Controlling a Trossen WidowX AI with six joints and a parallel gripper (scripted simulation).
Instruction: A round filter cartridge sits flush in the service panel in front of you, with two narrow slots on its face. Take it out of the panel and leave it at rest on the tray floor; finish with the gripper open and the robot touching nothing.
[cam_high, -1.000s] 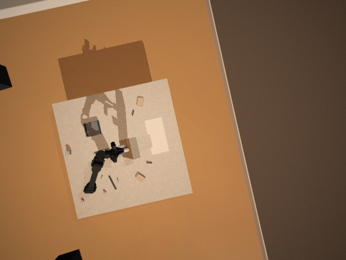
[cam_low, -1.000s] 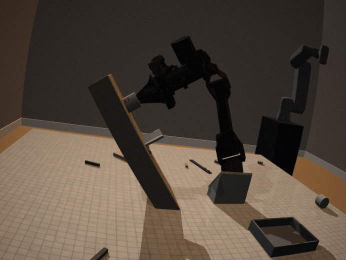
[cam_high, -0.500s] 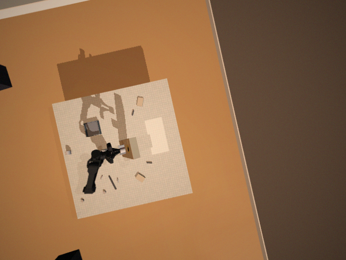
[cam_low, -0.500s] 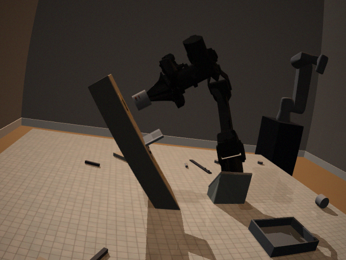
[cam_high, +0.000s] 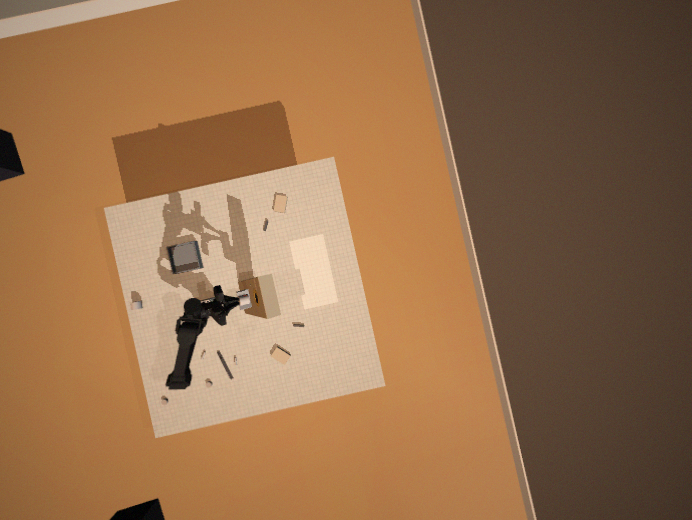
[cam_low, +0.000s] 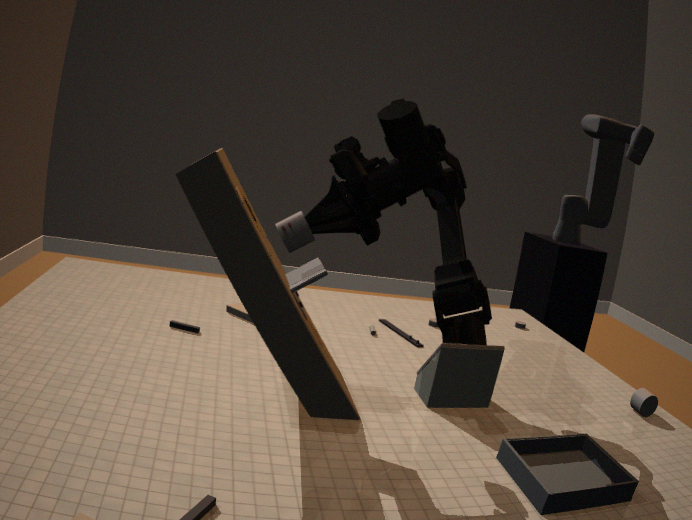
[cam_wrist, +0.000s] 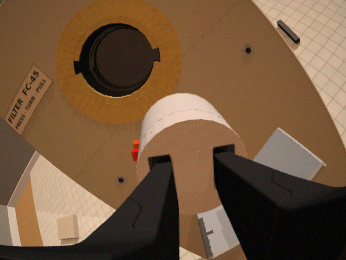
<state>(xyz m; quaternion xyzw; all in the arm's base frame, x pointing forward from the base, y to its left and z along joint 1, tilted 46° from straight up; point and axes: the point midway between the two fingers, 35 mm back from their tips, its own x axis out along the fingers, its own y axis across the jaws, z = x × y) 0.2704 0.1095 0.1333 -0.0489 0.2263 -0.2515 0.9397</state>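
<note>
Right now my gripper tip is 10 mm short of the round filter cartridge and 10 mm above it. Round my gripper tip: service panel: 70 mm below, 40 mm ahead, 10 mm to the right; dark bracket: 90 mm below, 10 mm behind; dark square tray: 330 mm behind, 310 mm to the left, 240 mm below.
</note>
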